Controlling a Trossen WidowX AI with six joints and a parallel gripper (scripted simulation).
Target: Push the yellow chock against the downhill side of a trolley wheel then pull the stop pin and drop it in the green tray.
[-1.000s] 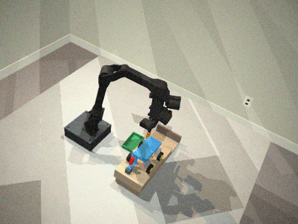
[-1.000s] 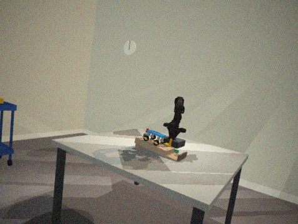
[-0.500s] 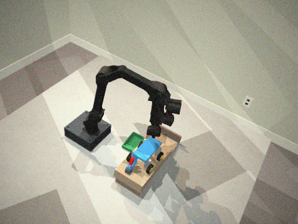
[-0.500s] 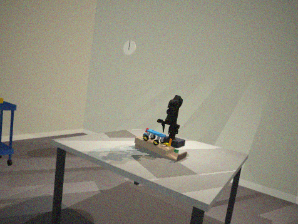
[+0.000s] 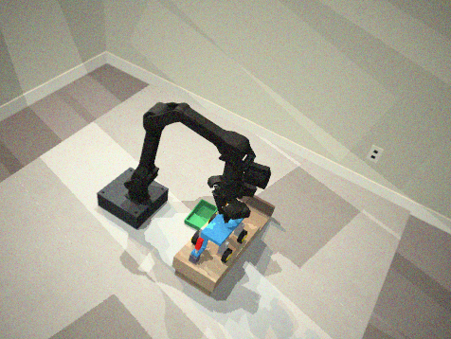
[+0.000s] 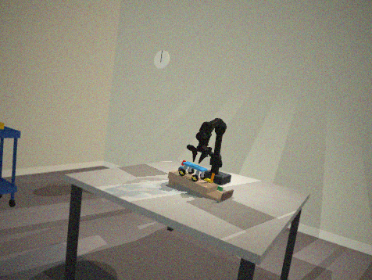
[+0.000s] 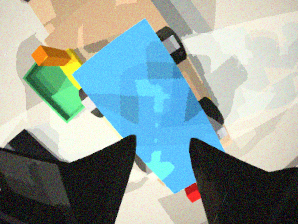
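The red-headed stop pin is 11 cm to the right of my gripper tip and 5 cm below it. The rest, counted from my gripper tip: blue-topped trolley 7 cm below, 1 cm to the right, 1 cm ahead; ramp 13 cm below, 1 cm ahead; yellow chock 9 cm below, 8 cm to the left, 6 cm behind.
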